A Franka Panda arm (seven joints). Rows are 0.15 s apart.
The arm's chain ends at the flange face. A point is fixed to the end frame.
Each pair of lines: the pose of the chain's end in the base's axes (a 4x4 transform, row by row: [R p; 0 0 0 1], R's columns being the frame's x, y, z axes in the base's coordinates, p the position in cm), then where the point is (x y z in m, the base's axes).
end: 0.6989 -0.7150 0.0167 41.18; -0.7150 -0.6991 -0.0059 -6.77; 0.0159 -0.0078 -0.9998 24.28; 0 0 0 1
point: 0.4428 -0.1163 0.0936
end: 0.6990 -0.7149 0.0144 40.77; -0.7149 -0.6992 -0.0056 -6.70; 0.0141 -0.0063 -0.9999 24.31; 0 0 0 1
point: 0.4383 -0.1155 0.0938
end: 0.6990 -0.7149 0.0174 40.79; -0.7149 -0.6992 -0.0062 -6.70; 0.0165 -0.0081 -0.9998 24.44; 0 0 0 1
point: 0.4390 -0.1156 0.0952
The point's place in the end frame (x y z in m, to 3 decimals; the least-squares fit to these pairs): 0.054 0.013 0.150
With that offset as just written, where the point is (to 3 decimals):
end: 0.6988 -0.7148 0.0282 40.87; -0.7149 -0.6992 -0.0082 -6.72; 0.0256 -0.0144 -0.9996 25.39; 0 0 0 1
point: 0.441 -0.116 0.105
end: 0.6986 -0.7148 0.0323 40.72; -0.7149 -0.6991 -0.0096 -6.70; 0.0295 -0.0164 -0.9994 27.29; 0 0 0 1
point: 0.440 -0.116 0.124
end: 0.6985 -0.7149 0.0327 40.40; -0.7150 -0.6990 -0.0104 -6.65; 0.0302 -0.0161 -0.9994 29.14; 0 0 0 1
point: 0.437 -0.116 0.143
